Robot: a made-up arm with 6 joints.
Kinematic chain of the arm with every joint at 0, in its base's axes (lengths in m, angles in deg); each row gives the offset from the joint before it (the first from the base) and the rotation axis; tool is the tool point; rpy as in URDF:
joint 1: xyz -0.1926 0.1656 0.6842 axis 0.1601 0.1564 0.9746
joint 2: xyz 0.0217 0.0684 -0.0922 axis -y
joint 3: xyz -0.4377 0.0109 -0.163 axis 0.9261 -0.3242 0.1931
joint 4: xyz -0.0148 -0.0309 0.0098 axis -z
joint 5: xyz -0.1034 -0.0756 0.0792 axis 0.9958 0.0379 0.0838
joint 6: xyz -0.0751 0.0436 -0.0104 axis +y
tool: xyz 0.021 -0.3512 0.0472 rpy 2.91 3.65 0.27
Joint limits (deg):
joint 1: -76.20..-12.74
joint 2: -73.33..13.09
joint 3: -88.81..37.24
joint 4: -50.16..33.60
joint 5: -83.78..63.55
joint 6: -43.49..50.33
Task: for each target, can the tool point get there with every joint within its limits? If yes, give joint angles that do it. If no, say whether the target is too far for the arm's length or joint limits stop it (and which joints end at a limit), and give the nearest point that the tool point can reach.
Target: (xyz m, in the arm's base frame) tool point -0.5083 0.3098 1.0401
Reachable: yes | joints -52.22 -35.67 -8.26 -35.09 -58.10 -26.50
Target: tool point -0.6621 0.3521 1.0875
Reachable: yes | joints -58.49 -65.07 7.01 9.16 -5.83 31.38
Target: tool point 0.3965 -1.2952 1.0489
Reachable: no: too far | nearest point -0.2139 -0.1272 0.9940 | short by 1.319 m
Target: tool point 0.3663 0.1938 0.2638
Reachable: no: joint limits stop it (at a limit: joint 1, joint 2, joint 3, joint 4, joint 5) | nearest point 0.2275 0.5552 0.2680 | short by 0.387 m
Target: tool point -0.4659 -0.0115 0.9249
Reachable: yes | joints -36.05 -56.89 -12.20 -43.86 -7.90 -35.46
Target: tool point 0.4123 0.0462 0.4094
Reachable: no: joint limits stop it (at a limit: joint 1, joint 2, joint 3, joint 4, joint 6) | nearest point 0.1461 0.1920 0.8186 | short by 0.509 m
